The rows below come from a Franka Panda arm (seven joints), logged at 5 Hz.
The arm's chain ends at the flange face. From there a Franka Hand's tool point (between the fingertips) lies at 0.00 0.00 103.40 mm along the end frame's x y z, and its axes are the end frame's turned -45 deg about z.
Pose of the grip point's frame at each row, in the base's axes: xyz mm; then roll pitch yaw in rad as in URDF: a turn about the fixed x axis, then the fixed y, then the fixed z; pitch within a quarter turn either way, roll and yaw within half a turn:
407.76, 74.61, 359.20, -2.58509, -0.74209, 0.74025
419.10, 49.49, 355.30, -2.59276, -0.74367, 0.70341
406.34, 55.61, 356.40, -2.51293, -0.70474, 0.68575
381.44, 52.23, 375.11, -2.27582, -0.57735, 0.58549
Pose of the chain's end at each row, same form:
400.79, -5.74, 423.91, -2.26412, -0.20400, 0.08024
408.45, -30.28, 420.22, -2.26767, -0.20872, 0.03894
402.91, -25.76, 420.11, -2.24258, -0.14180, 0.06982
394.48, -33.61, 431.26, -2.14620, 0.06534, 0.10837

